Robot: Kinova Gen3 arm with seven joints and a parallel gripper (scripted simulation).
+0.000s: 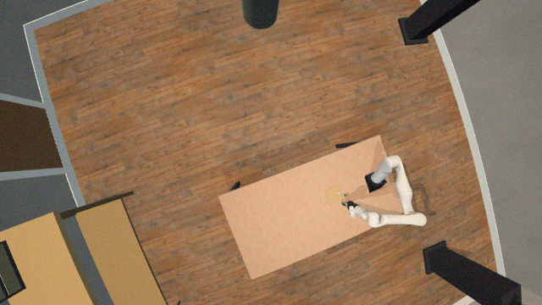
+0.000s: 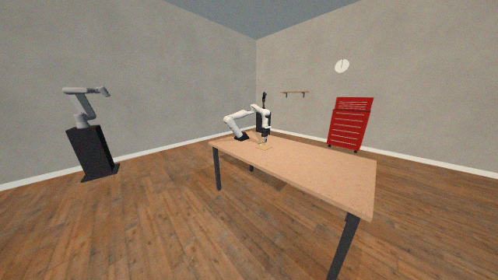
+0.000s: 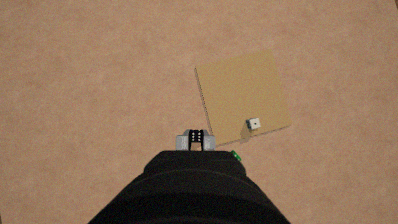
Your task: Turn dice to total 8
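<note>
Right now the green die is 6 cm to the right of my hand, 4 cm below it and 4 cm behind it. Also, from my hand: black die 1 cm below; then tan mat 9 cm to the right, 6 cm ahead, 5 cm below; then white die 10 cm to the right, 4 cm below, 1 cm ahead.
</note>
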